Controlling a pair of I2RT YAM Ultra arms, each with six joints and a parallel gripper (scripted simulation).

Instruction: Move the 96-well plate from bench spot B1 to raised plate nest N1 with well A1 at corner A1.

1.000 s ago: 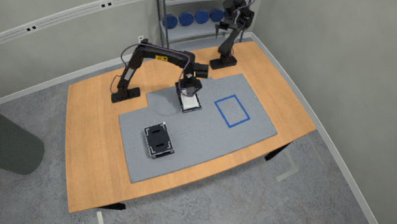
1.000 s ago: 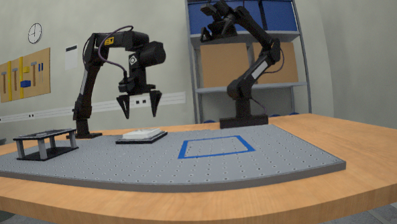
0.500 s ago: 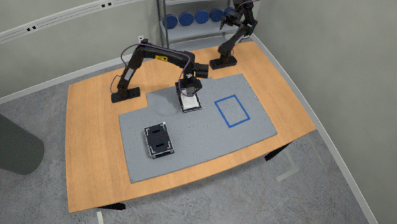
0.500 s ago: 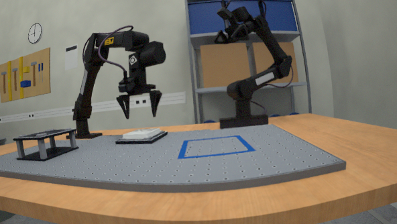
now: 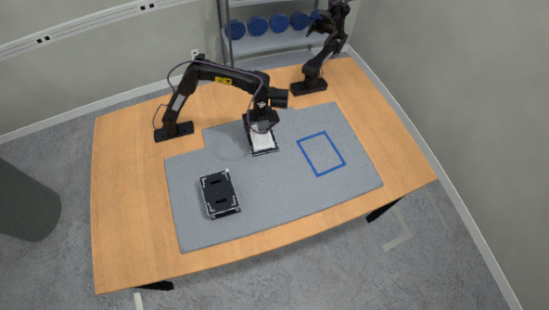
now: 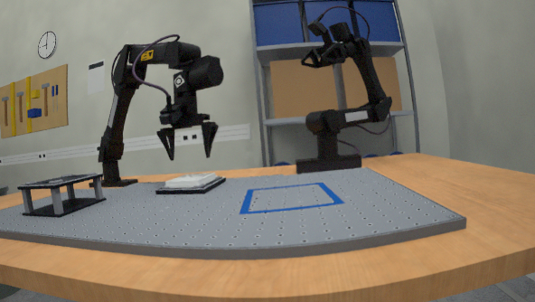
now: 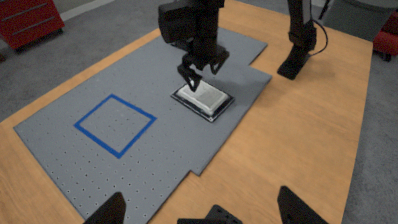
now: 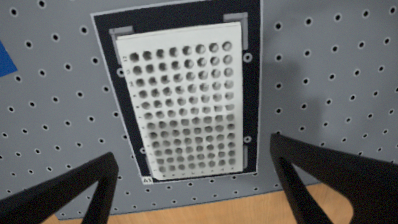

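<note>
Now: the white 96-well plate 60 mm below my right hand.
</note>
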